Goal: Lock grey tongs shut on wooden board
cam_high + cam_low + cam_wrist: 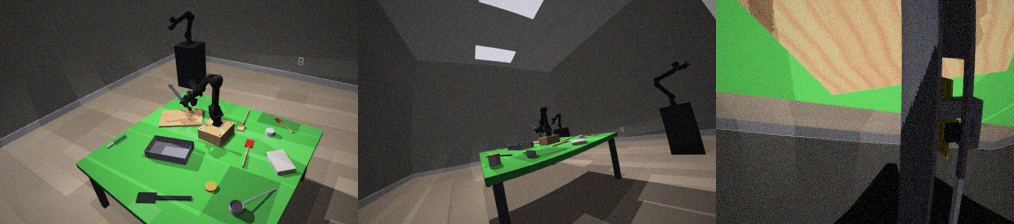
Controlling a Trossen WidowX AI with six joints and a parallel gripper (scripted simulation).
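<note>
Right now the wooden board is 14 cm below my gripper tip. From my gripper tip the other things lie so: brown puck: 50 cm ahead, 58 cm to the left, 14 cm below; then red spatula: 10 cm ahead, 64 cm to the left, 14 cm below; then dark roasting tin: 39 cm ahead, 18 cm to the left, 12 cm below.
</note>
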